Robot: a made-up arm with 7 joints. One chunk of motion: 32 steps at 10 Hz.
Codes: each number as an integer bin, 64 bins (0 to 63) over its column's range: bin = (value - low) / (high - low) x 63, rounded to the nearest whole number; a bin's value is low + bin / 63 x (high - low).
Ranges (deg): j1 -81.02..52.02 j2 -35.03..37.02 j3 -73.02..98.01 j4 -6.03..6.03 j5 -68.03..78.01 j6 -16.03..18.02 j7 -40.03..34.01
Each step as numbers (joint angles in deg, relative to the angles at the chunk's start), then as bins.
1 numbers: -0.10 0.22 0.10 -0.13 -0.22 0.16 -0.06
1 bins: 38 31 27 31 29 30 34
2 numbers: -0.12 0.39 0.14 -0.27 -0.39 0.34 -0.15
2 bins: 38 31 27 30 29 30 34
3 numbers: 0.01 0.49 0.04 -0.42 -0.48 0.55 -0.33
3 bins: 38 31 27 29 29 31 34
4 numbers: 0.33 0.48 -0.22 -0.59 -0.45 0.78 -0.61
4 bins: 39 31 27 28 29 31 34
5 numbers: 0.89 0.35 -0.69 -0.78 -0.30 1.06 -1.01
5 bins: 39 31 27 27 29 32 33
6 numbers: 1.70 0.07 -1.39 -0.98 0.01 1.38 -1.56
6 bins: 39 31 26 26 29 32 33
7 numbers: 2.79 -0.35 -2.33 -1.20 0.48 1.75 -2.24
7 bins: 40 30 26 25 30 33 32
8 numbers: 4.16 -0.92 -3.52 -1.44 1.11 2.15 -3.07
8 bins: 40 30 26 24 30 34 31
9 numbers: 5.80 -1.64 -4.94 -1.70 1.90 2.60 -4.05
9 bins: 41 29 25 23 30 34 31
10 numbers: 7.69 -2.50 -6.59 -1.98 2.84 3.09 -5.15
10 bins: 42 28 24 21 31 35 30
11 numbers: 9.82 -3.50 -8.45 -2.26 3.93 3.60 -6.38
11 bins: 43 28 24 20 31 36 29
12 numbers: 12.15 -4.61 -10.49 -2.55 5.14 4.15 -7.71
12 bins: 44 27 23 18 32 37 28
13 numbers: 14.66 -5.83 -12.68 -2.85 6.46 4.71 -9.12
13 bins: 45 26 22 17 32 38 26
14 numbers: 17.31 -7.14 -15.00 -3.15 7.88 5.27 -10.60
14 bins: 47 24 21 15 33 39 25
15 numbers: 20.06 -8.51 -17.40 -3.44 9.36 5.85 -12.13
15 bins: 48 23 20 14 33 40 24
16 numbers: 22.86 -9.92 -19.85 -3.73 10.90 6.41 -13.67
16 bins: 49 22 20 12 34 42 22
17 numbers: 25.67 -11.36 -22.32 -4.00 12.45 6.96 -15.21
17 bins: 51 21 19 11 35 43 21
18 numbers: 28.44 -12.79 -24.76 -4.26 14.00 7.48 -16.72
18 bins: 52 19 18 9 35 43 20
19 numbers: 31.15 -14.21 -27.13 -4.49 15.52 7.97 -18.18
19 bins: 53 18 17 8 36 44 19
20 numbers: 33.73 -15.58 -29.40 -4.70 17.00 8.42 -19.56
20 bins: 54 17 16 7 37 45 17
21 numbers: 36.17 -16.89 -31.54 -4.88 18.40 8.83 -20.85
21 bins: 55 16 15 6 37 46 16
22 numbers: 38.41 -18.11 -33.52 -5.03 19.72 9.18 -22.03
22 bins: 57 15 15 5 38 47 15
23 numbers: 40.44 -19.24 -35.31 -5.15 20.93 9.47 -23.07
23 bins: 58 14 14 5 38 47 14
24 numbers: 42.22 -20.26 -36.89 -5.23 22.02 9.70 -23.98
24 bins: 58 13 13 4 39 48 14
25 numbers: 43.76 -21.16 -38.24 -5.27 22.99 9.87 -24.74
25 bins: 59 12 13 4 39 48 13
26 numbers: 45.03 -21.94 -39.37 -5.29 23.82 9.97 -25.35
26 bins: 60 11 12 4 40 48 12
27 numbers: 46.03 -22.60 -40.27 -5.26 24.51 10.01 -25.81
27 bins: 60 11 12 4 40 48 12
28 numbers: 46.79 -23.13 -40.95 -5.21 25.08 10.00 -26.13
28 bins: 61 10 12 4 40 48 12
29 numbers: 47.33 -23.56 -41.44 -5.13 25.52 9.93 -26.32
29 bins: 61 10 12 5 40 48 12
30 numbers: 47.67 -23.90 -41.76 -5.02 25.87 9.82 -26.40
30 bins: 61 10 12 5 41 48 12
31 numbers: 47.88 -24.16 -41.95 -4.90 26.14 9.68 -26.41
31 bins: 61 10 11 6 41 48 12
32 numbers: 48.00 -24.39 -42.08 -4.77 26.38 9.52 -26.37
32 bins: 61 9 11 7 41 47 12
